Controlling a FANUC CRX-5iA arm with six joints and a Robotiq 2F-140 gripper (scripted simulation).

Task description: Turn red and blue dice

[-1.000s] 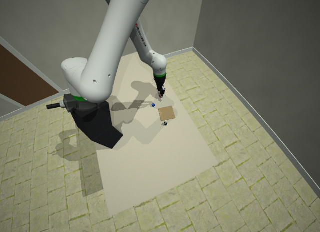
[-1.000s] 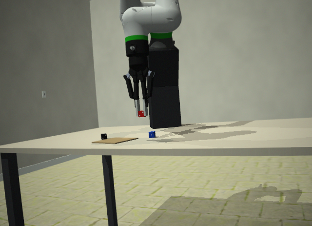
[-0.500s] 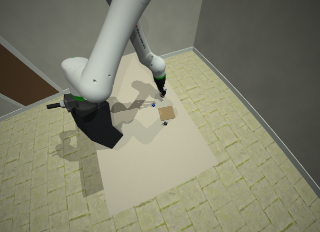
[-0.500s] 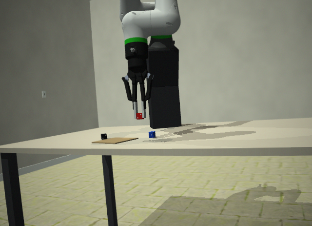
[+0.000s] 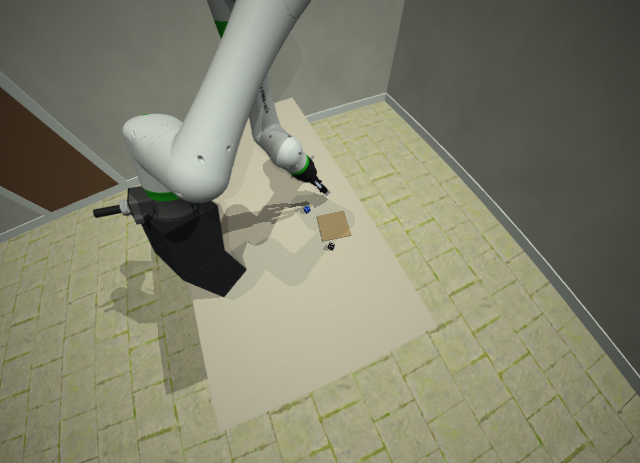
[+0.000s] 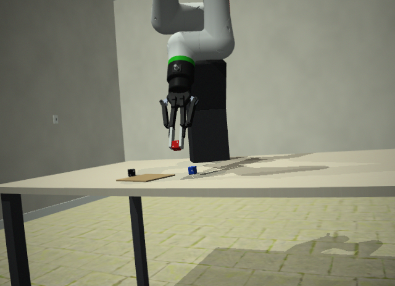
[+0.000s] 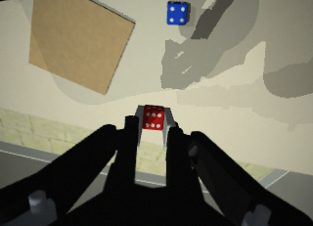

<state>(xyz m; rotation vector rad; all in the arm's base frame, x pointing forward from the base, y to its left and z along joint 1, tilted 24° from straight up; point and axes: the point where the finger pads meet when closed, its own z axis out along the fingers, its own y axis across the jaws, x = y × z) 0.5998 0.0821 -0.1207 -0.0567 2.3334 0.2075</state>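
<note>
The red die is 10 mm ahead of my hand and 20 mm below it. From my hand the other things lie so: blue die 100 mm behind, 10 mm to the left, 110 mm below; black die 90 mm behind, 230 mm to the right, 110 mm below; brown mat 20 mm behind, 130 mm to the right, 120 mm below.
</note>
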